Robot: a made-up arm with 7 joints.
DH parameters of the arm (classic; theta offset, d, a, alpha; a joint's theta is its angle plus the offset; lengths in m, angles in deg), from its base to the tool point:
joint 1: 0 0.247 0 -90
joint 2: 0 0 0 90
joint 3: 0 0.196 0.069 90
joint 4: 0 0 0.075 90
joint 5: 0 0.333 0 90
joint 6: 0 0 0.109 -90
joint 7: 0 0.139 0 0
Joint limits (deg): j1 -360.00..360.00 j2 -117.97..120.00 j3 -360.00..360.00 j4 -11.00..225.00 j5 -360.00..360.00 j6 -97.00..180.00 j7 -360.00..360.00
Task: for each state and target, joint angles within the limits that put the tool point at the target. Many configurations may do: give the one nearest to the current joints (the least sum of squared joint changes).
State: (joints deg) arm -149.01 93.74 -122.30 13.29 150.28 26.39 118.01
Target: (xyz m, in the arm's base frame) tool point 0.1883 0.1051 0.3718
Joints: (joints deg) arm -147.16 105.62 -121.03 0.83 155.08 -16.18 118.01
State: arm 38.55 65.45 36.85 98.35 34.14 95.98 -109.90
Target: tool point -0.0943 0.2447 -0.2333
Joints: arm 48.20 93.97 19.31 89.22 29.88 85.26 -109.90
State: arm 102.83 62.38 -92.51 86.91 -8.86 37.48 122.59
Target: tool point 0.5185 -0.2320 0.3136
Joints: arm 61.66 59.26 -93.53 68.07 -8.86 39.92 122.59
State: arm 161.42 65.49 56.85 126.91 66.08 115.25 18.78
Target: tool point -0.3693 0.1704 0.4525
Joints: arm 121.42 62.84 61.81 144.55 67.33 163.96 18.78
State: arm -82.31 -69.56 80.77 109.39 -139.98 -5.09 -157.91
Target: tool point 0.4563 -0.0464 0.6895
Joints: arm -103.86 -46.06 53.04 108.60 -143.15 7.39 -157.91
